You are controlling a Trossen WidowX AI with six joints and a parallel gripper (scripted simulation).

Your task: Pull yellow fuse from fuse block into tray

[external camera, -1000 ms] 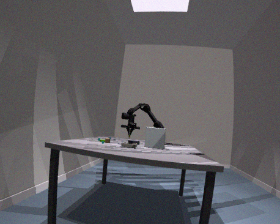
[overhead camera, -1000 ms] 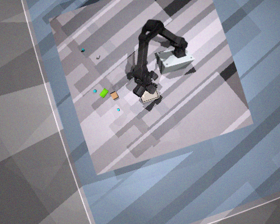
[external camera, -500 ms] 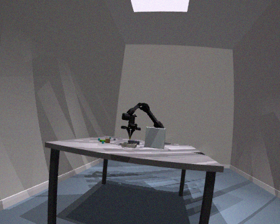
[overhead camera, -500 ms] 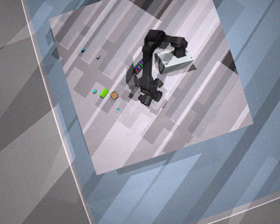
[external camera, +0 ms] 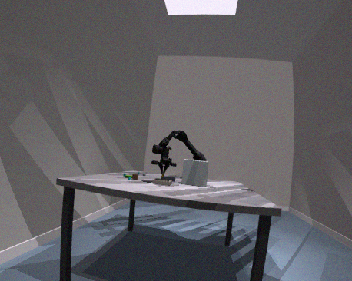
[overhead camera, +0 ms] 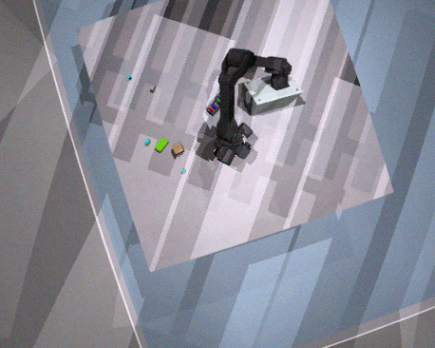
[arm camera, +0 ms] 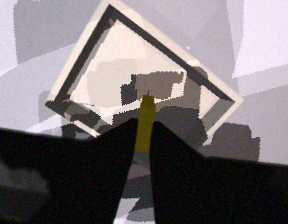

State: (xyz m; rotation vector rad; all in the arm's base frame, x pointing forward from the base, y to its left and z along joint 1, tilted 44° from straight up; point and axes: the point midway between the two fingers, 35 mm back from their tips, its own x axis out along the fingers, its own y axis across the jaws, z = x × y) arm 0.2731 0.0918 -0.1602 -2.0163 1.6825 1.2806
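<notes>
Right now the yellow fuse is 1 cm below my gripper tip.
</notes>
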